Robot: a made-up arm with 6 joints.
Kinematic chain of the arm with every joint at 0, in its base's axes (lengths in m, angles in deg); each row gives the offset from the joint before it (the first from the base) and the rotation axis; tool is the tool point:
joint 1: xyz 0 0 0.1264 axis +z
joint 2: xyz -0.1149 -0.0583 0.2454 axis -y
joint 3: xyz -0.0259 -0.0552 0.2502 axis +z
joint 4: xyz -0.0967 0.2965 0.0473 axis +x
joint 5: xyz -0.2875 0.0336 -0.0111 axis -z
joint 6: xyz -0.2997 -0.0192 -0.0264 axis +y
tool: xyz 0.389 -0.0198 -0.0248
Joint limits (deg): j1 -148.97..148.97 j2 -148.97..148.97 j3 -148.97..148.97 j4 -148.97..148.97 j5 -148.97..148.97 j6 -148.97..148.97
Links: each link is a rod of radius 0.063 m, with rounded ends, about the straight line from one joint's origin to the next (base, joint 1, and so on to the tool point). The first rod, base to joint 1, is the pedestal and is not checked.
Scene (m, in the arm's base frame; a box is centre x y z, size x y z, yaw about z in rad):
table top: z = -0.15
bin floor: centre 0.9 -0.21 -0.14 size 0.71 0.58 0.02 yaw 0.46
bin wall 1: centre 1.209 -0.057 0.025 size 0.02 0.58 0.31 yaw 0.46
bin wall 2: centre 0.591 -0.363 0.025 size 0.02 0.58 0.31 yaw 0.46
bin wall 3: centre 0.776 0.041 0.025 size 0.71 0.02 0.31 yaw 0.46
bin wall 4: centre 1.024 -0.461 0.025 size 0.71 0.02 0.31 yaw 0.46
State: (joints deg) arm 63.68 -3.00 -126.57 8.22 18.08 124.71
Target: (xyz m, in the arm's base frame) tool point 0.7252 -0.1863 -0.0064
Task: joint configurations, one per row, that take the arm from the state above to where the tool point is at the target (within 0.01 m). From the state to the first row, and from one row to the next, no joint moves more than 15 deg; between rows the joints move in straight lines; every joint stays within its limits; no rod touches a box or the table.
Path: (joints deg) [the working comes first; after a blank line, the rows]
Joints at the target: 6.77 -19.85 -148.97 7.95 40.38 99.77
Straight joint move there: touches bin wall 3.

1: 51.55 -0.77 -130.61 8.23 22.37 117.42
2: 39.42 1.46 -134.65 8.23 26.67 110.13
3: 27.29 3.69 -138.70 8.24 30.96 102.85
4: 15.16 5.92 -142.74 8.25 35.25 95.56
5: 3.03 8.15 -146.78 8.25 39.54 88.27
6: 4.90 -5.85 -147.87 8.10 39.96 94.02
7: 6.77 -19.85 -148.97 7.95 40.38 99.77

